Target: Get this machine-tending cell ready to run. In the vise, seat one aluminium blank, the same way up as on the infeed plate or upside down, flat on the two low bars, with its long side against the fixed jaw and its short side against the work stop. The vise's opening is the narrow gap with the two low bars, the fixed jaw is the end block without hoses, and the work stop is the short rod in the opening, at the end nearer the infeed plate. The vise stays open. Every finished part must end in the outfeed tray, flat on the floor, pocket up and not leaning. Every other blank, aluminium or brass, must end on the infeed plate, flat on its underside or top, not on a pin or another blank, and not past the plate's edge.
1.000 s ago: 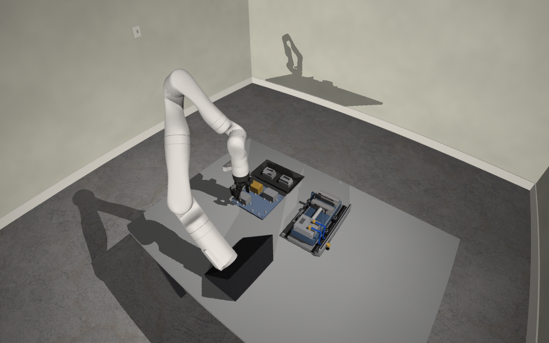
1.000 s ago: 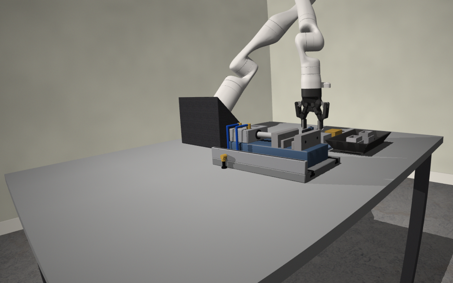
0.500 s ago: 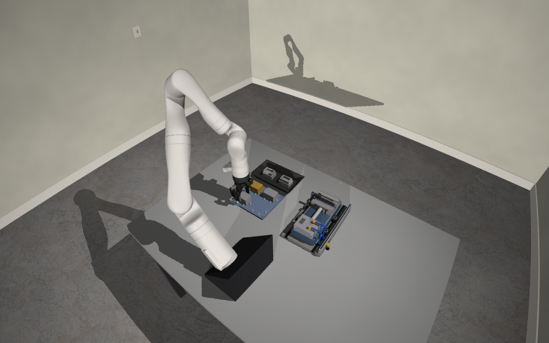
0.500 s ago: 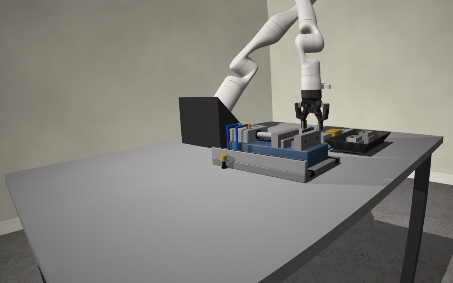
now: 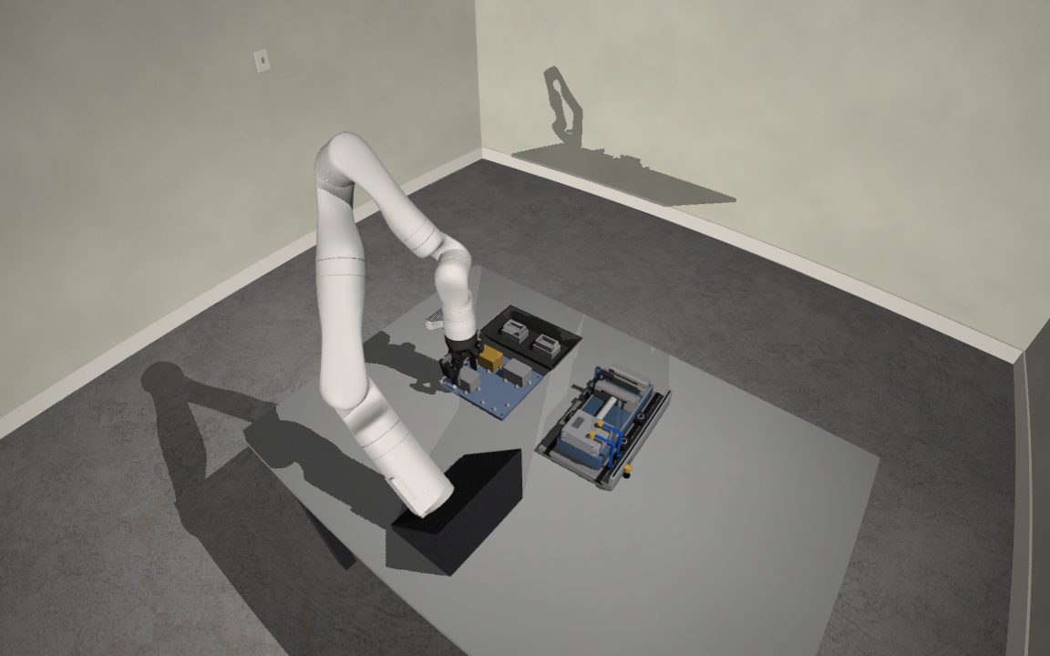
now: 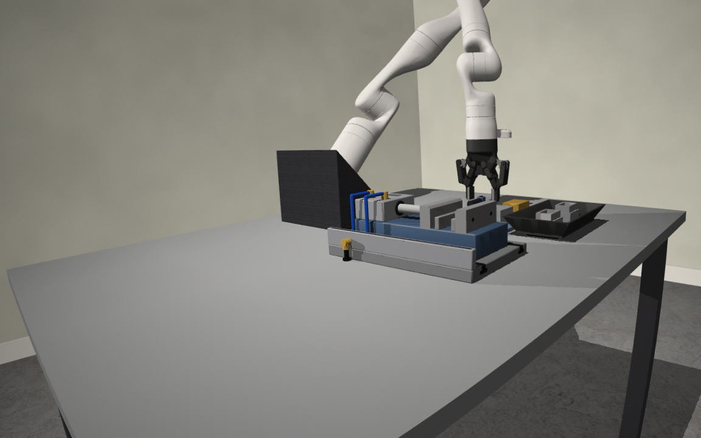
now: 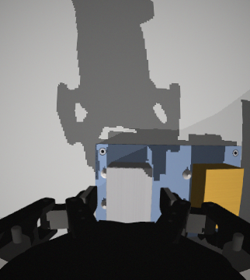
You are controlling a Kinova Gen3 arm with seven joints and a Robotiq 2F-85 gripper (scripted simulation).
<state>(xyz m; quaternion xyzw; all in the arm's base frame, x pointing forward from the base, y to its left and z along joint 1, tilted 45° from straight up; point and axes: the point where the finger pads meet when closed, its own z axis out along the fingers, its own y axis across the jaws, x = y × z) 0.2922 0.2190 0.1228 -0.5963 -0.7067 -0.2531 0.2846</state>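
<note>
Right now the aluminium blank is 20 mm below my hand. Round my hand: brass blank 90 mm ahead, 10 mm to the left, 20 mm below.
</note>
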